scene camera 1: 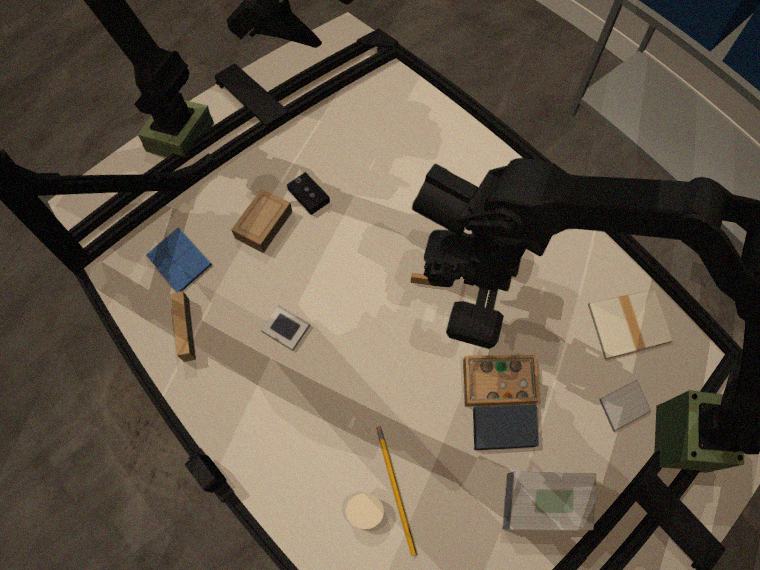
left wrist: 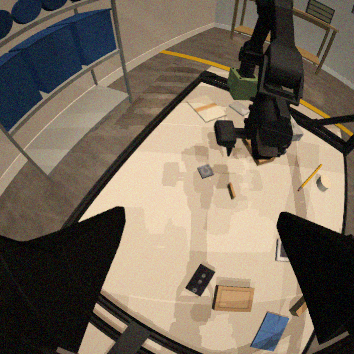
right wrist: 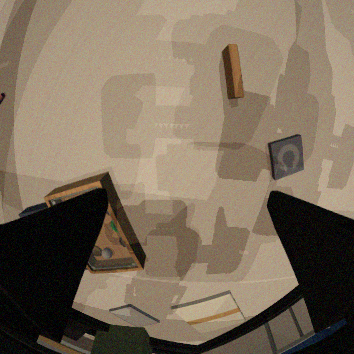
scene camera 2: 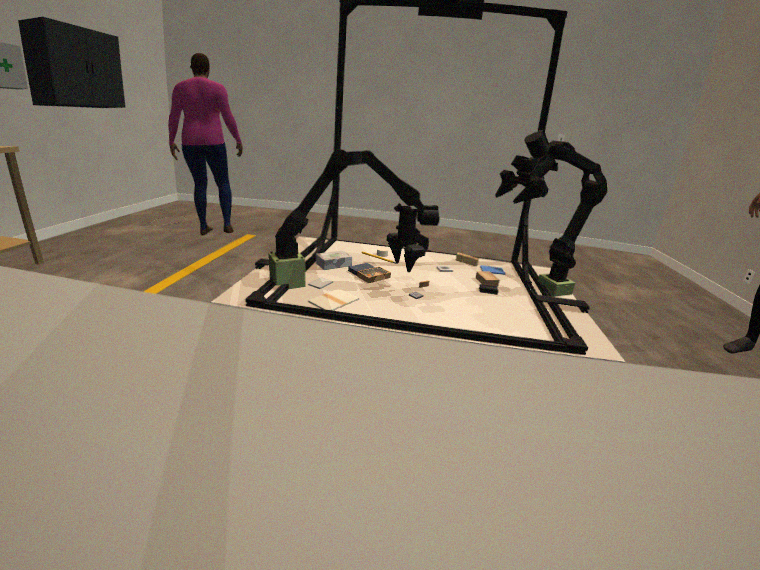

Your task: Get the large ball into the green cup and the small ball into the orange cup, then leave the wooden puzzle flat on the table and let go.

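Frame: origin at the left arm's base, x back, y right, z up, level; metres.
Where they show: left gripper, fingertip midpoint: (scene camera 1: 335,23) (left wrist: 205,218) (scene camera 2: 504,199); right gripper, fingertip midpoint: (scene camera 1: 475,298) (left wrist: 243,154) (right wrist: 190,198) (scene camera 2: 402,267); left arm's base, link origin: (scene camera 1: 172,119) (scene camera 2: 557,278); right arm's base, link origin: (scene camera 1: 717,427) (left wrist: 245,73) (scene camera 2: 286,255).
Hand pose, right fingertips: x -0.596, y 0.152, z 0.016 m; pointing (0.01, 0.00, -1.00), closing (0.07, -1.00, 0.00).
Note:
Things, the pixels of their top centre, and the offset from my right fingertips. "*": a spot on its surface instead.
- wooden puzzle, top centre: (right wrist: 92,237) (scene camera 1: 502,378) (left wrist: 259,145) (scene camera 2: 374,271) dz -0.045, dx -0.076, dy +0.082 m
- green cup, surface spot: (scene camera 1: 500,366) * dz -0.048, dx -0.068, dy +0.065 m
- orange cup, surface spot: (scene camera 1: 507,395) * dz -0.048, dx -0.090, dy +0.102 m
- dark blue slab, top centre: (scene camera 1: 507,426) (scene camera 2: 362,267) dz -0.049, dx -0.104, dy +0.145 m
- clear-topped box, top centre: (scene camera 1: 554,501) (scene camera 2: 334,255) (left wrist: 288,121) dz -0.027, dx -0.197, dy +0.231 m
- grey tile, top centre: (scene camera 1: 626,404) (right wrist: 133,317) (scene camera 2: 320,282) (left wrist: 239,107) dz -0.062, dx -0.281, dy +0.054 m
- banded notebook, top centre: (scene camera 1: 632,322) (right wrist: 212,317) (scene camera 2: 334,298) (left wrist: 205,106) dz -0.061, dx -0.263, dy -0.081 m
- pencil, top centre: (scene camera 1: 396,490) (left wrist: 311,175) dz -0.060, dx +0.011, dy +0.279 m
- small wooden block, top centre: (right wrist: 236,69) (scene camera 1: 425,276) (left wrist: 231,188) dz -0.047, dx +0.078, dy -0.029 m
- dark square tile, top centre: (right wrist: 288,157) (left wrist: 205,170) dz -0.061, dx +0.016, dy -0.097 m
The wooden puzzle (scene camera 1: 478,391) (scene camera 2: 378,276) (right wrist: 131,239) lies flat on the table, an open-topped shallow box. In scene camera 1 the green cup (scene camera 1: 500,366) is near its upper wall and the orange cup (scene camera 1: 507,395) near its lower wall. Two pale balls, one at the right (scene camera 1: 523,383) and one nearer the middle (scene camera 1: 502,385), lie between the cup rows, outside both cups. My right gripper (scene camera 2: 402,263) (right wrist: 190,198) is open and empty above the table beside the puzzle; its finger hides part of the puzzle in the right wrist view. My left gripper (scene camera 2: 508,195) (left wrist: 205,218) is open and empty, raised high.
A dark blue slab (scene camera 1: 505,427) lies against the puzzle's lower side. A clear-topped box (scene camera 1: 549,500), a grey tile (scene camera 1: 624,405), a banded notebook (scene camera 1: 604,325) and a pencil (scene camera 1: 397,490) lie around it. A small wooden block (right wrist: 233,71) and a dark square tile (right wrist: 286,156) lie beyond.

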